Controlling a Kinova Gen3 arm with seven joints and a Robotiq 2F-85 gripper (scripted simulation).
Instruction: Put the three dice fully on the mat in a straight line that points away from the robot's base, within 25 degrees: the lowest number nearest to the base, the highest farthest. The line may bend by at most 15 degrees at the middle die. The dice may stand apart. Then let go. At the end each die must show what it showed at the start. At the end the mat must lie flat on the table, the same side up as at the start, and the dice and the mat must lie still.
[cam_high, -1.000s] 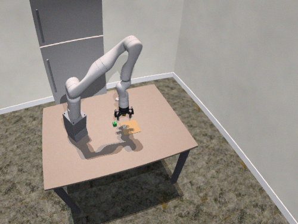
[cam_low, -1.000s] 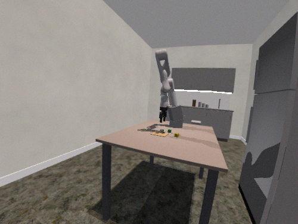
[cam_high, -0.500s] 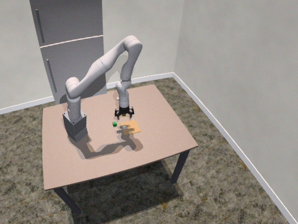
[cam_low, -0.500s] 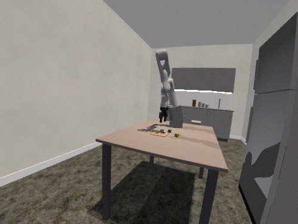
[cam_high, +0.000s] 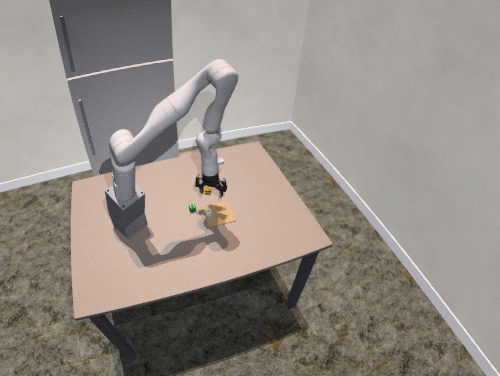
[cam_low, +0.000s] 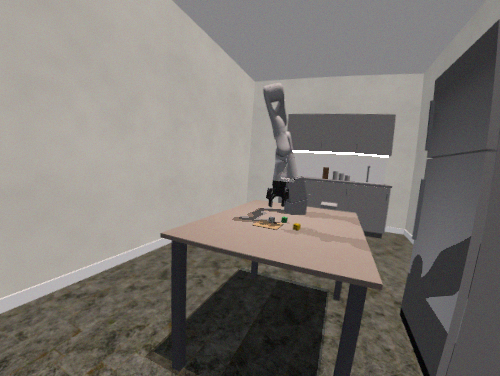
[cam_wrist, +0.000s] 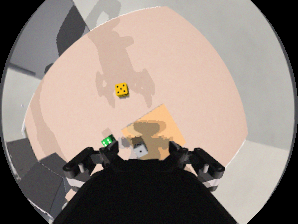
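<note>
My gripper is now 30 mm short of the yellow die, 120 mm to the right of it and 100 mm above it. Round my hand: mat: 20 mm ahead, 40 mm to the right, 110 mm below; white die: 30 mm behind, 30 mm to the right, 90 mm below; green die: 90 mm behind, 40 mm to the left, 100 mm below.
</note>
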